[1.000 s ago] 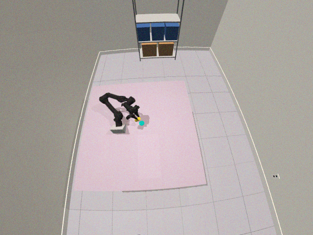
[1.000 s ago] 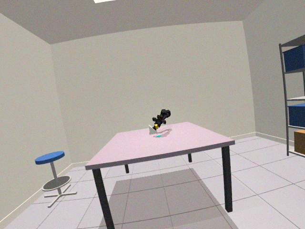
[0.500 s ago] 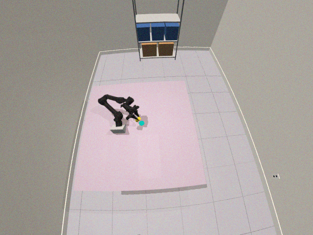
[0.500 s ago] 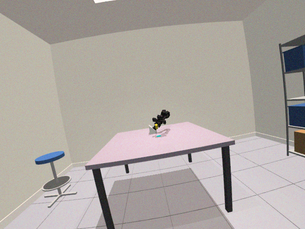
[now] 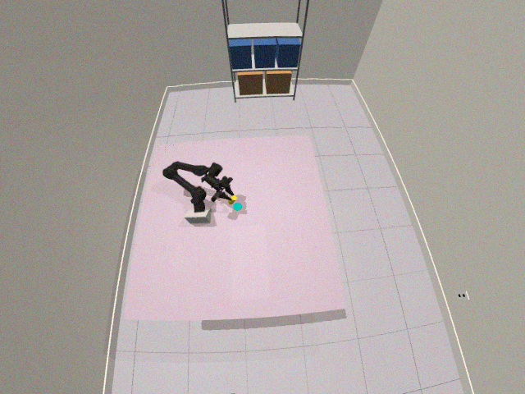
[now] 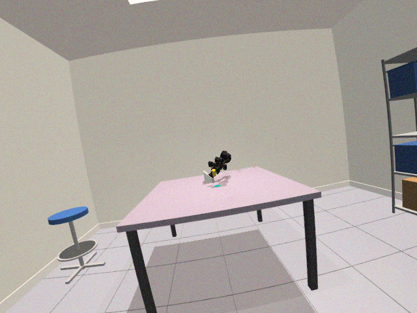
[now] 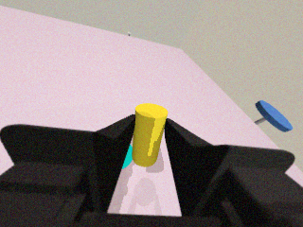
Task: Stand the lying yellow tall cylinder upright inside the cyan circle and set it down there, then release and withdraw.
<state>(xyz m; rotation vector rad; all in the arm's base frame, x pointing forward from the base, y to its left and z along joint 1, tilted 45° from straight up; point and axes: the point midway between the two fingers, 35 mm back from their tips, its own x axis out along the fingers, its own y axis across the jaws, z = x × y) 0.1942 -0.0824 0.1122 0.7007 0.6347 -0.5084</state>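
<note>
My gripper tip is 1 cm short of the cyan circle, 1 cm to the right of it and 14 cm above it. The rest, counted from my gripper tip: yellow tall cylinder 1 cm behind, 2 cm below.
</note>
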